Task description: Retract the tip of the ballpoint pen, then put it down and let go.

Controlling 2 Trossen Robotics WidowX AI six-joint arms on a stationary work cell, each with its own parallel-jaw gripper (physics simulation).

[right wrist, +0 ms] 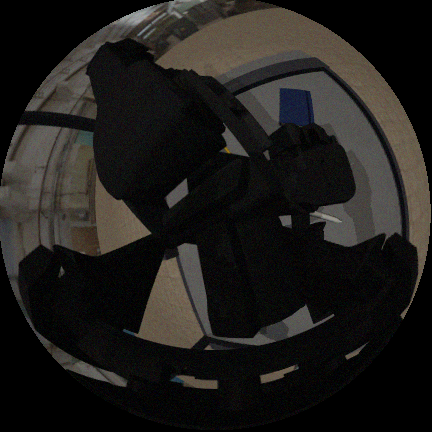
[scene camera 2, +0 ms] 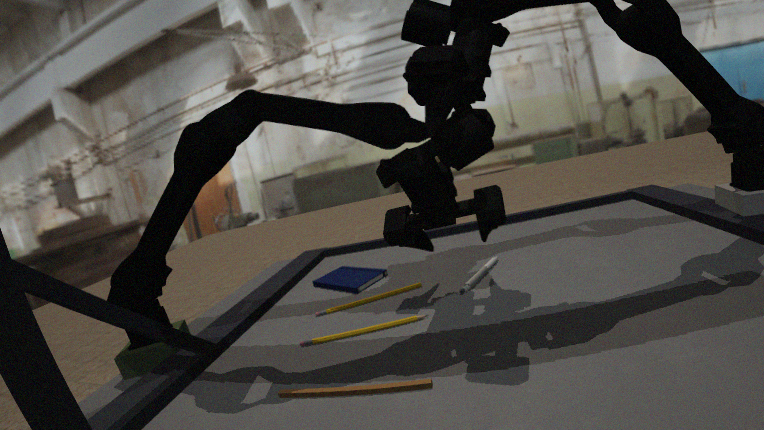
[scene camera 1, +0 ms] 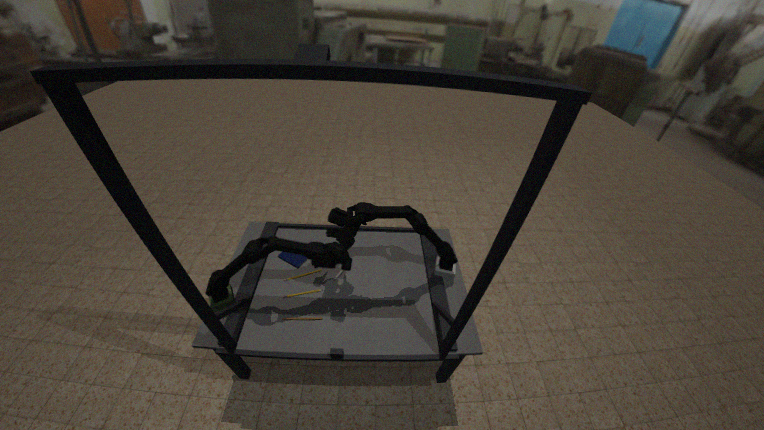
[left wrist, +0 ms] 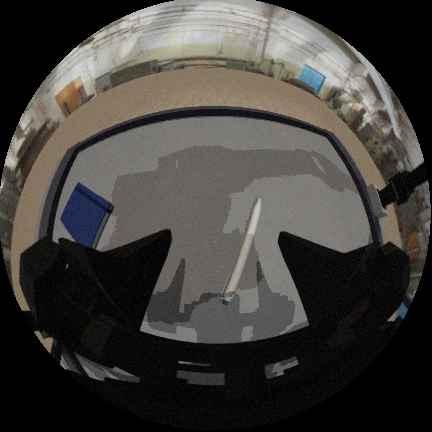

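Where they show: left gripper, fingertip midpoint: (scene camera 2: 458,244) (left wrist: 226,236); right gripper, fingertip midpoint: (scene camera 2: 443,154) (scene camera 1: 333,260); left arm's base, link origin: (scene camera 1: 220,295); right arm's base, link origin: (scene camera 2: 756,185) (scene camera 1: 445,265) (left wrist: 381,198).
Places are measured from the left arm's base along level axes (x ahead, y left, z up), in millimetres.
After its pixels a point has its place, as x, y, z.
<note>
The white ballpoint pen (scene camera 1: 340,275) @[540, -131, -31] (scene camera 2: 480,274) @[561, -117, -31] (left wrist: 245,250) @[566, -108, -29] (right wrist: 327,217) @[598, -91, -29] lies on the table. In the left wrist view it slants, with its tapered end at the top and its dark, clipped end at the bottom. My left gripper (scene camera 2: 458,244) @[548, -83, 20] (left wrist: 226,236) @[548, -83, 20] is open and empty above the table, with the pen showing between its fingers in the left wrist view. My right gripper is open and empty, held higher, close above the left arm, which hides much of the table in the right wrist view. Whether the pen's tip is out is too small to tell.
A blue book (scene camera 1: 292,259) @[367, 75, -28] (scene camera 2: 350,278) @[380, 76, -28] (left wrist: 85,215) @[397, 76, -28] (right wrist: 295,106) @[384, 88, -28] lies left of the pen in scene camera 2. Two yellow pencils (scene camera 2: 368,299) @[382, -42, -34] (scene camera 2: 363,331) @[344, -143, -36] and a brown stick (scene camera 2: 355,388) @[301, -265, -33] lie nearer that camera. The two arms cross closely above the table.
</note>
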